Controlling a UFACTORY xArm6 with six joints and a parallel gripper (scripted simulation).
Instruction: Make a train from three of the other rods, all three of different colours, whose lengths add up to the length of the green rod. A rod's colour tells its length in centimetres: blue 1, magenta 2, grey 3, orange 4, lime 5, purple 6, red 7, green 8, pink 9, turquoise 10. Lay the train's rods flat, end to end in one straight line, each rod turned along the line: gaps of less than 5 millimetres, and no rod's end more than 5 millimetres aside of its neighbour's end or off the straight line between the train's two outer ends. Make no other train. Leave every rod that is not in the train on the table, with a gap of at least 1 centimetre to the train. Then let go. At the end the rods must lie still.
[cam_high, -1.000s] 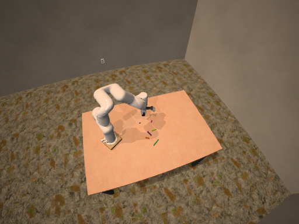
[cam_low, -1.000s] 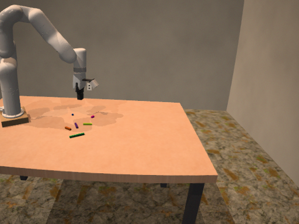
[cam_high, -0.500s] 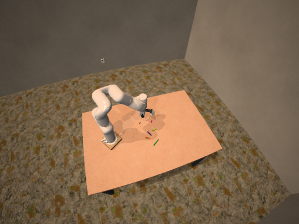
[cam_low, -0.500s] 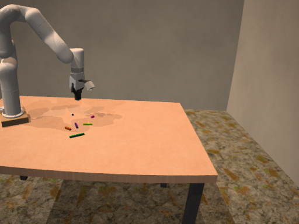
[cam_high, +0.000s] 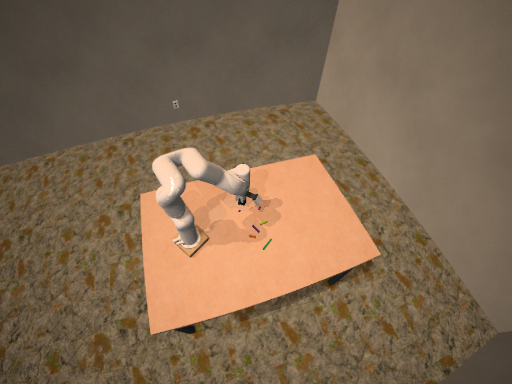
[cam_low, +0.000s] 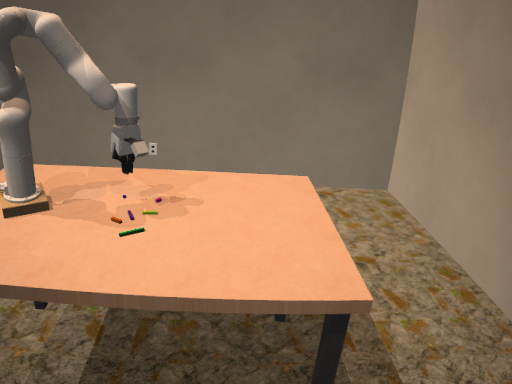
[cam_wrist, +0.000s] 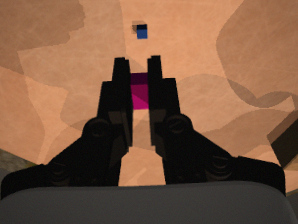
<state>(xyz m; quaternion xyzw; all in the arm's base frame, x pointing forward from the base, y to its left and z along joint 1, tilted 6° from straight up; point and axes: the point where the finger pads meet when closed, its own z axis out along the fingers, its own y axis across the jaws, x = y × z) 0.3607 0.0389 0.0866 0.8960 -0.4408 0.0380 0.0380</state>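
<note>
Now: hand 2 cm past the blue rod, 2 cm to the right of it and 12 cm above it. From my hand the other things lie so: orange rod: 4 cm behind, 17 cm to the right, 12 cm below; then lime rod: 7 cm ahead, 13 cm to the right, 12 cm below; then purple rod: 1 cm ahead, 14 cm to the right, 12 cm below.
</note>
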